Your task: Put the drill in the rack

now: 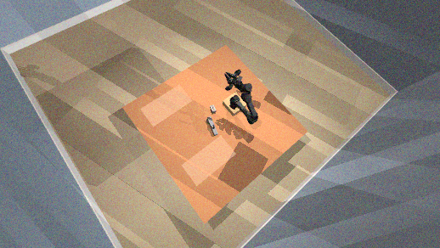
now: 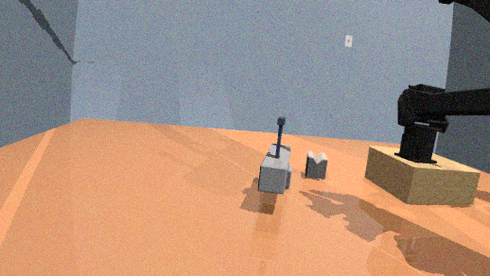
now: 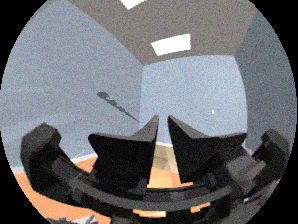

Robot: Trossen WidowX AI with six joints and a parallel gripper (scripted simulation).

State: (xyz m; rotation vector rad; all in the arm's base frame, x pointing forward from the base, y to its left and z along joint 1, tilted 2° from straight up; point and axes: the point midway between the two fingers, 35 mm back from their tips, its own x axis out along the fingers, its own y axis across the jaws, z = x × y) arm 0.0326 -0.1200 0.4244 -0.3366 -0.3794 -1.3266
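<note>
My gripper tip is now 42 cm above the dark blue key, 27 cm short of it and 14 cm to the right of it. The rest, counted from my gripper tip: grey notched rack 49 cm below, 11 cm ahead; tan drill 46 cm below, 25 cm ahead, 10 cm to the left.
</note>
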